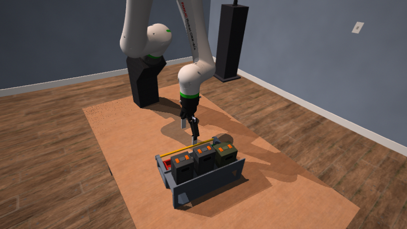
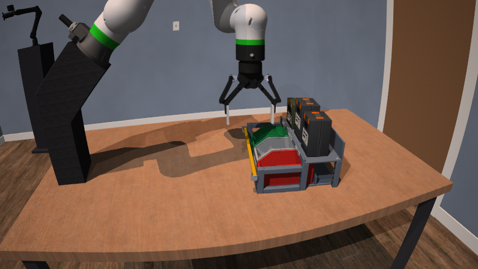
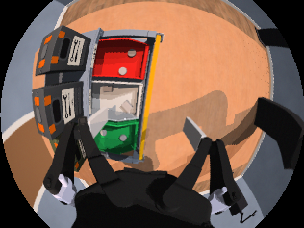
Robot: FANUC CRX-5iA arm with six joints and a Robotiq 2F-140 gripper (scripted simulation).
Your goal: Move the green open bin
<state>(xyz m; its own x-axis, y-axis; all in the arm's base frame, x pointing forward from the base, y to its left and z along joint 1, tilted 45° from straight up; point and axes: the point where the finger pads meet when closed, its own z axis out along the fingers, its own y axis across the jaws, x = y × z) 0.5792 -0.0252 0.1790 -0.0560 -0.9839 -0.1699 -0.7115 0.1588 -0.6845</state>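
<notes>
Right now my hand is 10 cm above the thin yellow bar. From my hand the other things lie so: green open bin: 12 cm below, 11 cm ahead, 10 cm to the left; then red bin: 12 cm to the right, 12 cm below, 9 cm ahead; then grey bin: 12 cm below, 10 cm ahead, 1 cm to the right.
</notes>
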